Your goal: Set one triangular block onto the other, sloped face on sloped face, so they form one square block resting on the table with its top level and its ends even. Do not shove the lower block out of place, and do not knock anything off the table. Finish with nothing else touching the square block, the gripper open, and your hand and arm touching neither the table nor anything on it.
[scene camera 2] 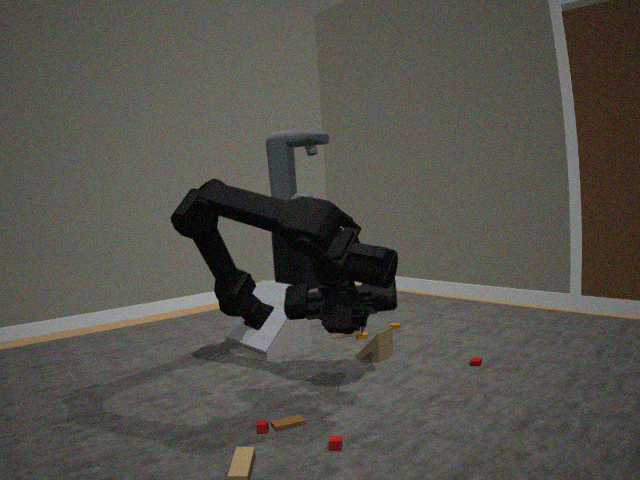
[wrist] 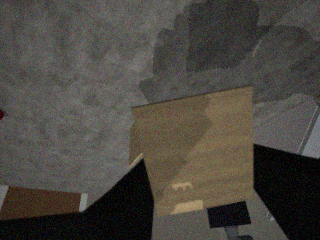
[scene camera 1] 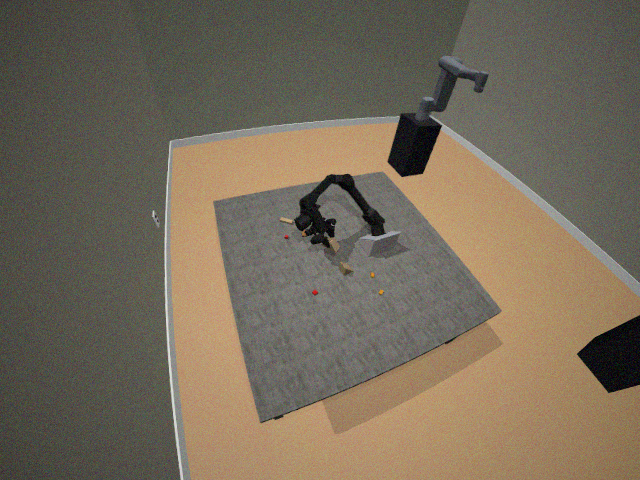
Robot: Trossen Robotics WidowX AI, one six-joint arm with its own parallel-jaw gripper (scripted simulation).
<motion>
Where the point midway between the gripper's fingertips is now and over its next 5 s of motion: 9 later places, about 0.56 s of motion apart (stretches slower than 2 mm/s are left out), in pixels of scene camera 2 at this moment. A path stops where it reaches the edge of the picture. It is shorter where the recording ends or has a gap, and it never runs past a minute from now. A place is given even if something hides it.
My gripper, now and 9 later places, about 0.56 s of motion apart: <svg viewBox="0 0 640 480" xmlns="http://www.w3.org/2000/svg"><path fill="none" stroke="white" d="M348 325L348 328L349 324L353 308L351 286L349 284L359 316L363 327L365 331L368 335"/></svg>
</motion>
